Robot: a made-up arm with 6 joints. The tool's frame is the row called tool.
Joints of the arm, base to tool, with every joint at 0 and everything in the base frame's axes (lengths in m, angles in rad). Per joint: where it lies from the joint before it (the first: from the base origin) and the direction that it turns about. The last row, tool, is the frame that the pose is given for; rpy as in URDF.
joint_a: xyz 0.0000 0.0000 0.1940 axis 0 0 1
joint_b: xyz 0.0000 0.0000 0.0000 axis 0.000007 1 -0.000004
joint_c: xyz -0.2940 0.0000 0.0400 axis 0.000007 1 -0.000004
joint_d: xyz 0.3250 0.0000 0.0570 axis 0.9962 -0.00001 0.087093
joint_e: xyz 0.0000 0.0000 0.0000 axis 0.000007 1 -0.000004
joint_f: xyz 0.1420 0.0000 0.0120 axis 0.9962 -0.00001 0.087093
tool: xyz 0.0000 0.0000 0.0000 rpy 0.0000 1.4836 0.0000
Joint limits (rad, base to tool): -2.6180..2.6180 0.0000..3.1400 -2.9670..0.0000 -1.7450..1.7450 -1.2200..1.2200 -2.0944..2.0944
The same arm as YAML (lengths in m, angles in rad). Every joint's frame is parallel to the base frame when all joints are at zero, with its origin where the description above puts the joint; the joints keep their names.
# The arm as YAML. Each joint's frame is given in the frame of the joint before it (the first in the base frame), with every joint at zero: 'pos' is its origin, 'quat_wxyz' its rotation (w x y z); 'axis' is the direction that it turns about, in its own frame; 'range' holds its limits. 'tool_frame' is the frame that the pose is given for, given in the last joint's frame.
length_unit: m
angle_unit: rad
joints:
  - joint: joint_a
    pos: [0.0, 0.0, 0.194]
    quat_wxyz: [1.0, 0.0, 0.0, 0.0]
    axis: [0.0, 0.0, 1.0]
    range: [-2.618, 2.618]
  - joint: joint_b
    pos: [0.0, 0.0, 0.0]
    quat_wxyz: [1.0, 0.0, 0.0, 0.0]
    axis: [0.0, 1.0, 0.0]
    range: [0.0, 3.14]
  - joint: joint_c
    pos: [-0.294, 0.0, 0.04]
    quat_wxyz: [1.0, 0.0, 0.0, 0.0]
    axis: [0.0, 1.0, 0.0]
    range: [-2.967, 0.0]
  - joint: joint_d
    pos: [0.325, 0.0, 0.057]
    quat_wxyz: [1.0, 0.0, 0.0, 0.0]
    axis: [0.9962, 0.0, 0.0871]
    range: [-1.745, 1.745]
  - joint: joint_e
    pos: [0.0, 0.0, 0.0]
    quat_wxyz: [1.0, 0.0, 0.0, 0.0]
    axis: [0.0, 1.0, 0.0]
    range: [-1.22, 1.22]
  - joint: joint_f
    pos: [0.142, 0.0, 0.012]
    quat_wxyz: [1.0, 0.0, 0.0, 0.0]
    axis: [0.9962, 0.0, 0.0871]
    range: [-2.0944, 2.0944]
tool_frame:
  pos: [0.0, 0.0, 0.0]
  quat_wxyz: [0.737254, 0.0, 0.675616, 0.0]

